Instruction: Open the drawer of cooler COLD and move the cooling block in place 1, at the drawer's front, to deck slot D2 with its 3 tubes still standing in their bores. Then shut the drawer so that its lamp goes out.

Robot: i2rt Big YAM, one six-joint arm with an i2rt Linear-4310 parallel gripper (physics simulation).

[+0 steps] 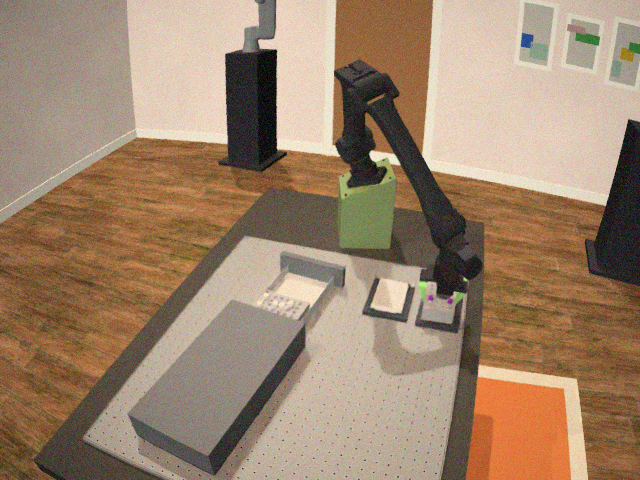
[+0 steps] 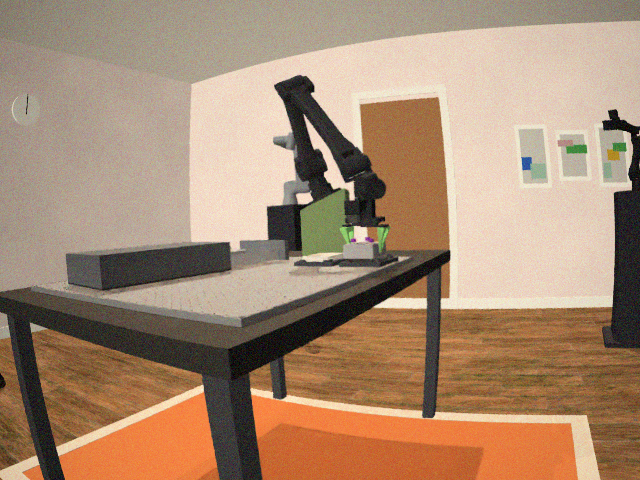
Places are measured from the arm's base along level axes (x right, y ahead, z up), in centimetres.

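Where they show: gripper, fingertip midpoint: (image 1: 438, 302); arm's base at its link origin: (image 1: 367, 179) (image 2: 325, 199).
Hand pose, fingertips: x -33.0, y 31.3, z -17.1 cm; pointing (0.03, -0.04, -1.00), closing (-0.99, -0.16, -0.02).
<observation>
Each offset is from my fingertips to the centre of the thing. "spot": to the spot under its first point. Level surfaces: height alone.
The cooling block @(dx -0.1, dy +0.5, dz +0.8 cm) (image 1: 438, 314) (image 2: 360, 251), a light grey box, is at the right-hand black-rimmed deck slot @(spot: dx -1.5, dy +7.3, dz -2.2 cm) (image 1: 436, 326) (image 2: 361, 262), upright; whether it is fully seated cannot be told. Purple parts of tubes (image 1: 430, 298) (image 2: 369, 239) show on top of it; the full tube count is hidden. My gripper (image 1: 440, 299) (image 2: 364, 246), with green fingers, is shut on the block from above. The grey cooler @(spot: dx +35.8, dy +50.4, dz +5.1 cm) (image 1: 222, 372) (image 2: 165, 262) has its drawer @(spot: dx +37.1, dy +1.5, dz +1.4 cm) (image 1: 312, 269) (image 2: 263, 249) standing open. Another block @(dx +36.5, dy +21.4, dz +0.9 cm) (image 1: 283, 304) with bores sits in the drawer near the cooler body. No lamp can be made out.
A second deck slot @(spot: dx +17.8, dy +8.3, dz -2.1 cm) (image 1: 367, 310) (image 2: 315, 264) with a pale inside lies left of the gripped block. The green arm base (image 1: 364, 222) (image 2: 323, 227) stands behind the perforated deck board @(dz -3.2 cm) (image 1: 361, 403) (image 2: 232, 294). The table's right edge is close to the right slot.
</observation>
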